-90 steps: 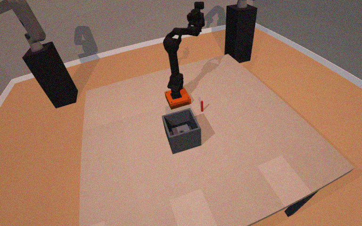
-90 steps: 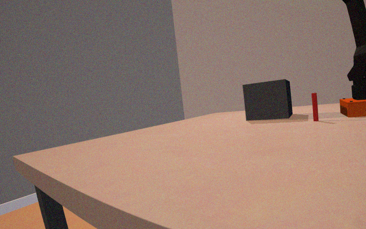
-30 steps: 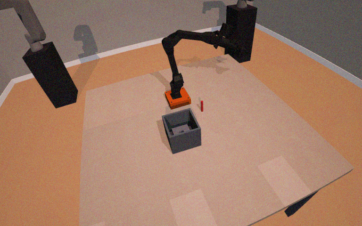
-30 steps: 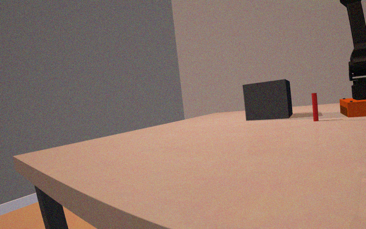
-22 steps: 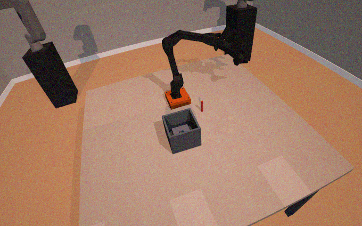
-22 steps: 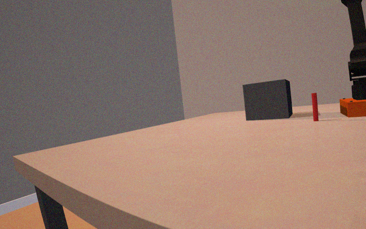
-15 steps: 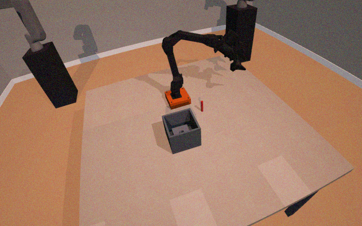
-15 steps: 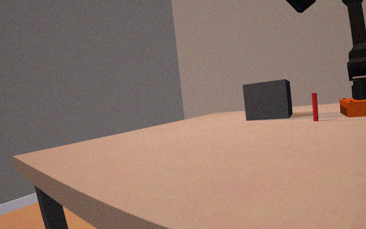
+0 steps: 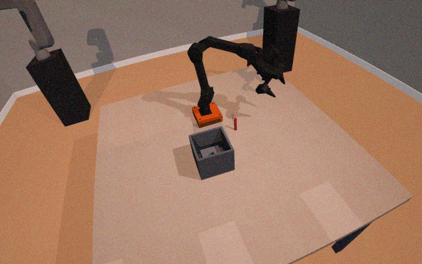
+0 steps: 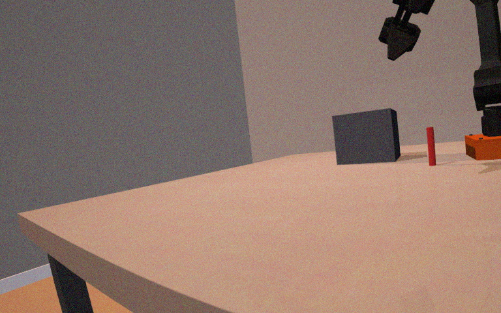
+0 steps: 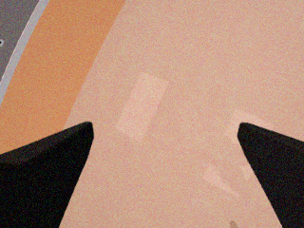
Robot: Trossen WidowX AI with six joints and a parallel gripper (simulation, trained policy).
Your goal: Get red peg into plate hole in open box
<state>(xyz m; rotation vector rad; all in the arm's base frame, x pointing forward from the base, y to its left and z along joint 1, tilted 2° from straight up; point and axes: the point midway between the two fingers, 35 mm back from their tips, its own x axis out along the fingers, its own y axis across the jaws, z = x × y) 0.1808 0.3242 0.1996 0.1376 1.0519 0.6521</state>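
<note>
The red peg lies 230 mm to the right of my gripper tip, 170 mm below it and 30 mm behind it. The rest, counted from my gripper tip: pale plate (420 mm to the right, 160 mm below, 140 mm ahead).
</note>
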